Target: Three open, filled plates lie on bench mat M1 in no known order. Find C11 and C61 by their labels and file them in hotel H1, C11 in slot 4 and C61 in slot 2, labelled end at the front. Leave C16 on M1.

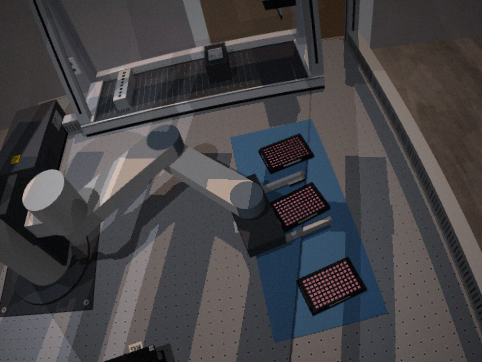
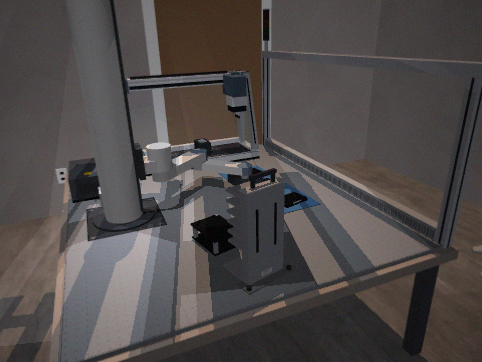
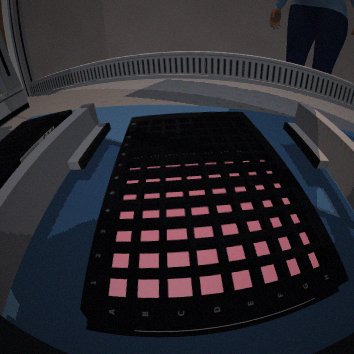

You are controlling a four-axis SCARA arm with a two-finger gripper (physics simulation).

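Seen in the pictures: gripper, fingertip midpoint: [image 1: 316, 195] [image 3: 198, 108]; arm's base, link origin: [image 1: 52, 262] [image 2: 125, 219].
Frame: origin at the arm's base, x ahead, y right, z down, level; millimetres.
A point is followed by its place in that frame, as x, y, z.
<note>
Three black plates with pink wells lie on blue mat M1 [image 1: 285, 325] [image 3: 55, 270]: a far plate [image 1: 286, 152] {678, -202, -30} [image 3: 30, 135] {695, -192, -28}, a middle plate [image 1: 300, 206] {680, -29, -29} [image 3: 177, 234] {644, -37, -25} and a near plate [image 1: 331, 286] {706, 181, -25} [image 2: 295, 200] {713, 207, -29}. Their labels cannot be read, so I cannot tell which is C11, C61 or C16. My gripper [image 1: 315, 199] {723, -44, -38} [image 3: 198, 108] {723, -44, -38} is open and empty, low at the middle plate, one finger along each long side with a gap on both sides. Hotel H1 [image 2: 267, 230] {363, 627, -180} is the grey slotted tower with a black handle; its slots' insides are hidden.
A low black stand [image 2: 215, 225] {292, 345, -73} is beside the hotel. A gantry frame [image 1: 210, 104] {486, -450, -32} with a dark block [image 1: 216, 60] {531, -536, -132} stands behind the mat. A black box [image 1: 35, 130] {-78, -413, -127} is by the arm's base. A slotted rail [image 1: 415, 165] {1004, -88, -22} runs along the right edge.
</note>
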